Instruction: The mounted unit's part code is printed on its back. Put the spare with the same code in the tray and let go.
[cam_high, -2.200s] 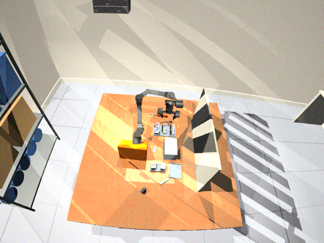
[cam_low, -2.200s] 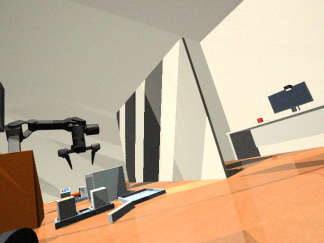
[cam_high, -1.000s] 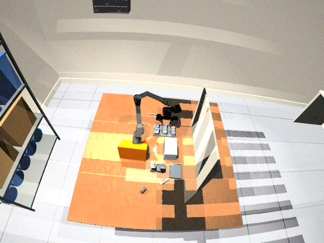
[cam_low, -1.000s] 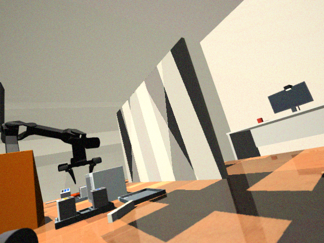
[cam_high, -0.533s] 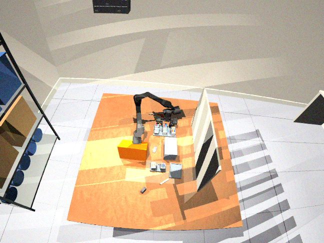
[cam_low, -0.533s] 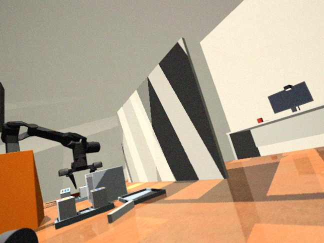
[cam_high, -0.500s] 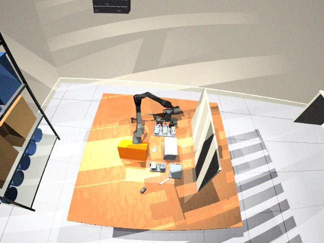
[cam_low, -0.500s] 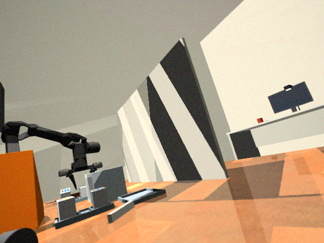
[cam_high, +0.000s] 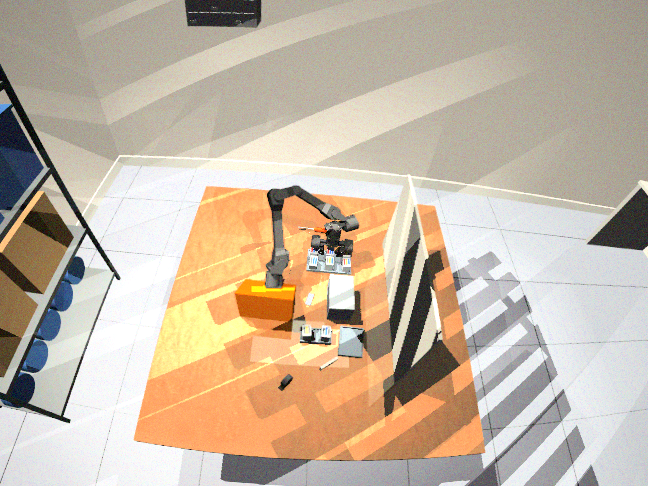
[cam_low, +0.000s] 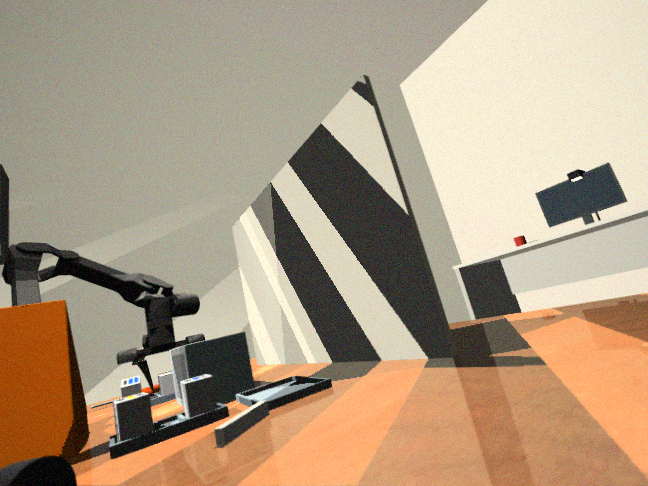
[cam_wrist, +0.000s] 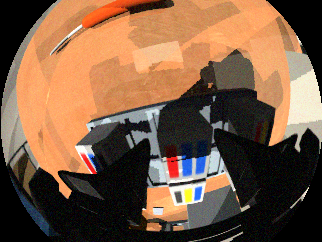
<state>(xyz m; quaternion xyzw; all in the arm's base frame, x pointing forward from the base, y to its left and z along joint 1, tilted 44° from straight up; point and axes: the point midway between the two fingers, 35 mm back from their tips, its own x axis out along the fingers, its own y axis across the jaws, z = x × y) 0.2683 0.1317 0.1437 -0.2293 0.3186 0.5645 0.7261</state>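
My gripper tip is now 30 mm short of the grey tray, 430 mm to the left of it and 20 mm above it. Round my gripper tip: grey mounted unit 10 mm ahead, 230 mm to the right, 30 mm above; then rack 110 mm behind, 390 mm to the right, 20 mm below; then spare module 20 mm above.
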